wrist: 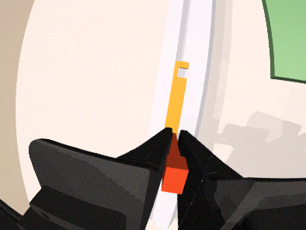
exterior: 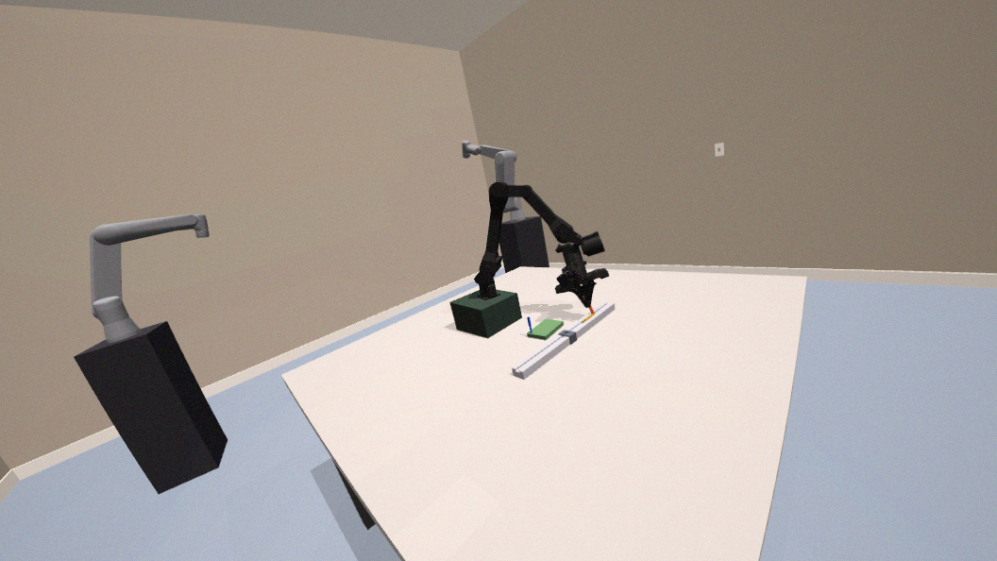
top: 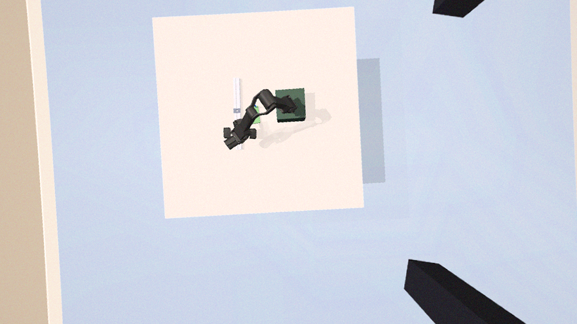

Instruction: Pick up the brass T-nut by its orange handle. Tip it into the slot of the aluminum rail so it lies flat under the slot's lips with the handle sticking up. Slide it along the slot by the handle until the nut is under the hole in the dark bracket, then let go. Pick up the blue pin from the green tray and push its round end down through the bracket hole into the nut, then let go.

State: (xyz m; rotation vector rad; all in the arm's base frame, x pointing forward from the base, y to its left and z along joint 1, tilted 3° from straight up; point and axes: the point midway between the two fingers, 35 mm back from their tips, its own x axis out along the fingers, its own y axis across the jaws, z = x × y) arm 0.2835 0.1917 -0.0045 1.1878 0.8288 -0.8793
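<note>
The brass T-nut lies 20 mm to the right of my gripper tip. Also, from my gripper tip: aluminum rail (130 mm to the right, 40 mm ahead, 30 mm below); blue pin (180 mm to the right, 80 mm behind, 20 mm below); green tray (150 mm to the right, 70 mm behind, 40 mm below).
</note>
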